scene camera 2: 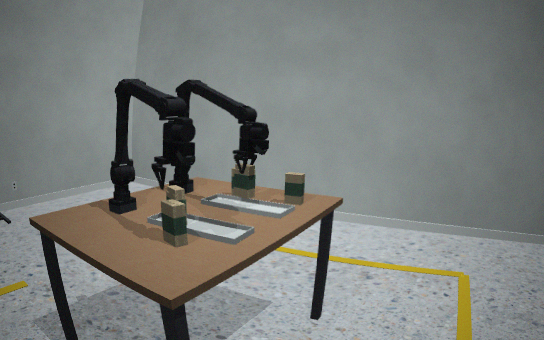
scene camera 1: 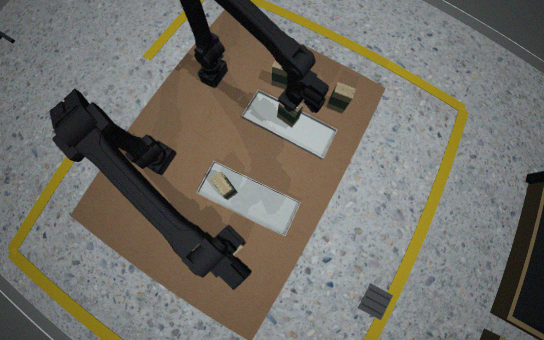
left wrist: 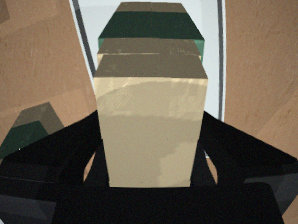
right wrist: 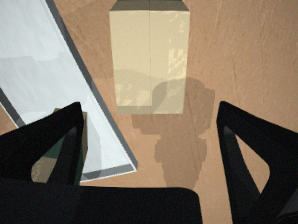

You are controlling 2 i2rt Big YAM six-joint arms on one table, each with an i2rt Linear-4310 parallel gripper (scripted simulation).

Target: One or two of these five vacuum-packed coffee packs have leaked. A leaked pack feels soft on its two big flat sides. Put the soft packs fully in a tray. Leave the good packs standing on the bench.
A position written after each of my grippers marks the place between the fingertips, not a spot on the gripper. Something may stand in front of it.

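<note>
Left wrist view: my left gripper (left wrist: 150, 111). Right wrist view: my right gripper (right wrist: 150, 111). Scene camera 1: tray (scene camera 1: 255, 201).
</note>
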